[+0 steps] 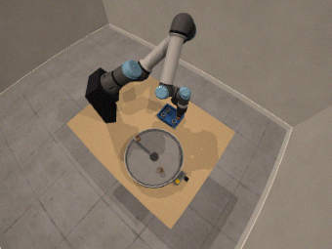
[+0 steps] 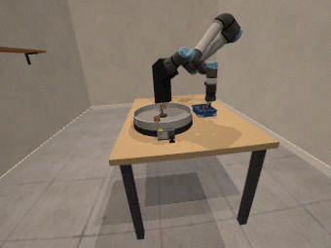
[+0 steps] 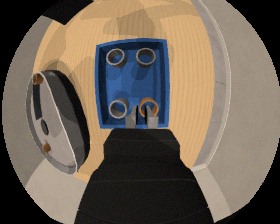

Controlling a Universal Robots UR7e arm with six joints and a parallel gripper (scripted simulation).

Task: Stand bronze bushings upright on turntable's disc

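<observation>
The blue crate is 4 cm behind my hand, 4 cm to the right of it and 6 cm below it. Also, from my hand: grey turntable disc: 18 cm ahead, 33 cm to the right, 3 cm below.
</observation>
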